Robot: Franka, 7 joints.
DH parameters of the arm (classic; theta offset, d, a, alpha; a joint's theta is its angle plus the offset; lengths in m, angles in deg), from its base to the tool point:
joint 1: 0 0.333 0 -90
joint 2: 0 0 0 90
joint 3: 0 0.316 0.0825 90
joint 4: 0 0 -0.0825 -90
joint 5: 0 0.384 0 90
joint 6: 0 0 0.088 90
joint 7: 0 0.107 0 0
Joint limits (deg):
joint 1: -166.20..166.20
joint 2: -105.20..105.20
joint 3: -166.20..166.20
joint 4: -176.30..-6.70
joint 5: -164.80..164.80
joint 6: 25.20..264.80
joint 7: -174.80..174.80
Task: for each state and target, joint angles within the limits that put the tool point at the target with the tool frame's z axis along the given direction. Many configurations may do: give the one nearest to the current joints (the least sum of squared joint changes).
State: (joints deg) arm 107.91 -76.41 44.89 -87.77 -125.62 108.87 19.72
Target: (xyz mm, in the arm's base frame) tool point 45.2 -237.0 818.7 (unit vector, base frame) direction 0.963 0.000 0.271
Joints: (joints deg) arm 114.48 -101.43 18.88 -127.65 -107.30 80.08 19.72
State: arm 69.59 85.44 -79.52 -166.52 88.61 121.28 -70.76
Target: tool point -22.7 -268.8 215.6 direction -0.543 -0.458 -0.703
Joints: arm 45.44 95.71 -56.52 -174.93 114.75 131.65 -70.76
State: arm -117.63 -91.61 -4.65 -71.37 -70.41 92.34 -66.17
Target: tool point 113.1 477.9 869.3 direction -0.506 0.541 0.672
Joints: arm -110.06 -98.31 -5.57 -89.23 -110.81 140.99 -66.17
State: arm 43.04 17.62 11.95 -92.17 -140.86 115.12 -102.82
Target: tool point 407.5 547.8 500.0 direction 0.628 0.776 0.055
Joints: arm 4.27 30.00 58.52 -89.15 -164.80 157.06 -102.82
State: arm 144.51 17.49 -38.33 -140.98 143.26 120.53 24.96
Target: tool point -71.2 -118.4 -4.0 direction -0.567 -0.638 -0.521
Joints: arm 150.62 66.49 13.79 -166.97 136.07 101.89 24.96
